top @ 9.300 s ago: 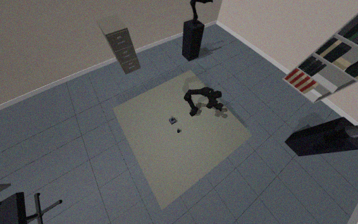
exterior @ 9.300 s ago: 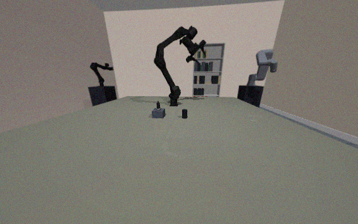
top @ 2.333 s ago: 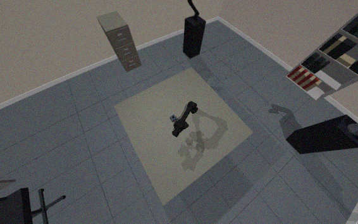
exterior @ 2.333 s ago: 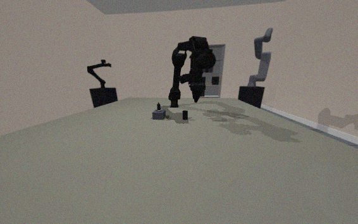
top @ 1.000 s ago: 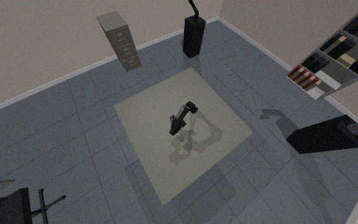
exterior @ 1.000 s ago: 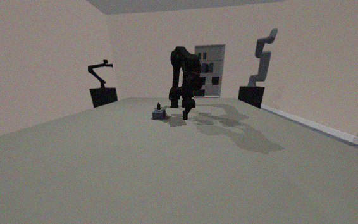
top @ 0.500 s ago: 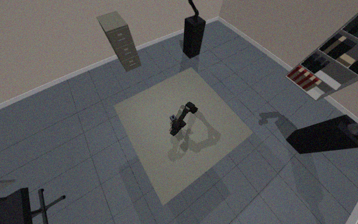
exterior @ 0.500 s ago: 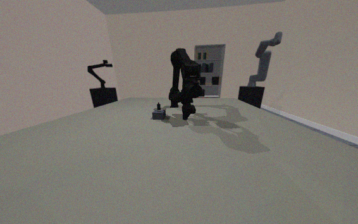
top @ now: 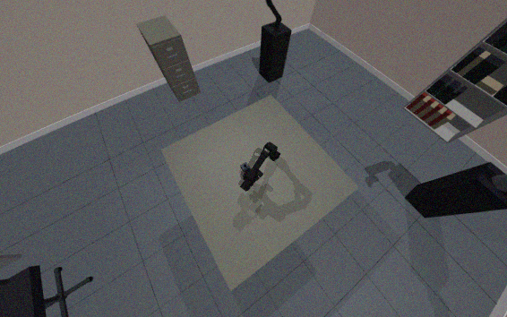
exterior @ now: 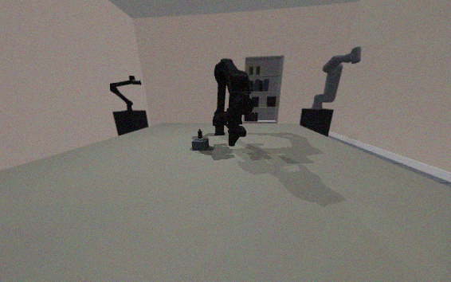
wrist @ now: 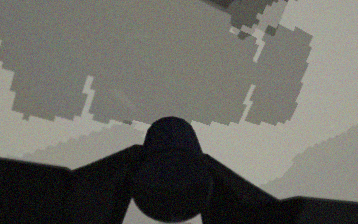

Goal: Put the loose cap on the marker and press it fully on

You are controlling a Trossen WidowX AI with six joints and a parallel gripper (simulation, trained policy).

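The dark marker is 1 cm behind my gripper tip, 15 cm to the right of it and 3 cm above it. The rest, counted from my gripper tip: grey holder block 1 cm behind, 15 cm to the right, 2 cm below; dark cap 1 cm above.
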